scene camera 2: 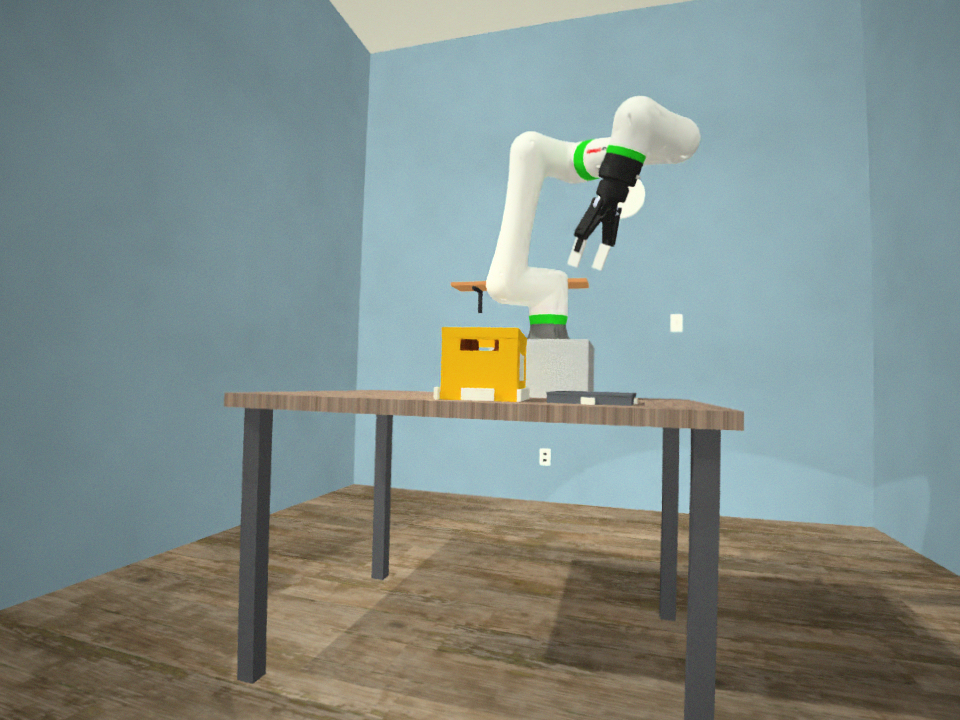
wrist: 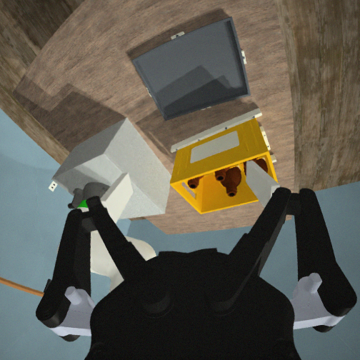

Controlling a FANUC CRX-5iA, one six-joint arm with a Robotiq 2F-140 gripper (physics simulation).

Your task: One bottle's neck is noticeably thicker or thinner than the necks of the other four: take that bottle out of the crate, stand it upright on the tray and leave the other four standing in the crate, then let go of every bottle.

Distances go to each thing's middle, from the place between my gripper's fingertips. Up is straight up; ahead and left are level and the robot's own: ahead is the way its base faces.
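Labels:
The crate rail (wrist: 256, 112) is there, and I can see my gripper 330 mm above it and 160 mm to the left of it.

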